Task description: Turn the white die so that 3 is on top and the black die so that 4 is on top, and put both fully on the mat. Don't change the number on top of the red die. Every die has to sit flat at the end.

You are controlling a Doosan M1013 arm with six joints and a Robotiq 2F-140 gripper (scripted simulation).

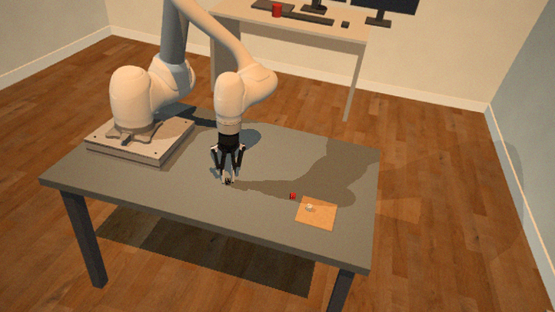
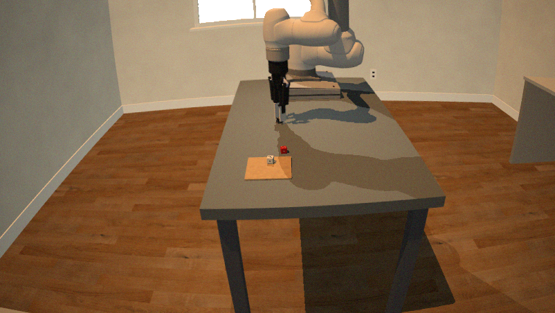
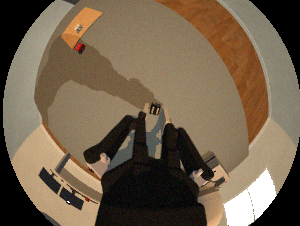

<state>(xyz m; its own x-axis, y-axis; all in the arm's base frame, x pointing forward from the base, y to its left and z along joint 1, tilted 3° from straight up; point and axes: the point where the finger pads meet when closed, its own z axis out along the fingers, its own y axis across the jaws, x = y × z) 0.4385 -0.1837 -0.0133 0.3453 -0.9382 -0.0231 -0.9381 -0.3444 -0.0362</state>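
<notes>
My gripper is now 4 cm above the black die. The rest, counted from my hand: white die (33 cm ahead, 9 cm to the right, 3 cm below); orange mat (36 cm ahead, 10 cm to the right, 4 cm below); red die (27 cm ahead, 4 cm to the right, 4 cm below).
</notes>
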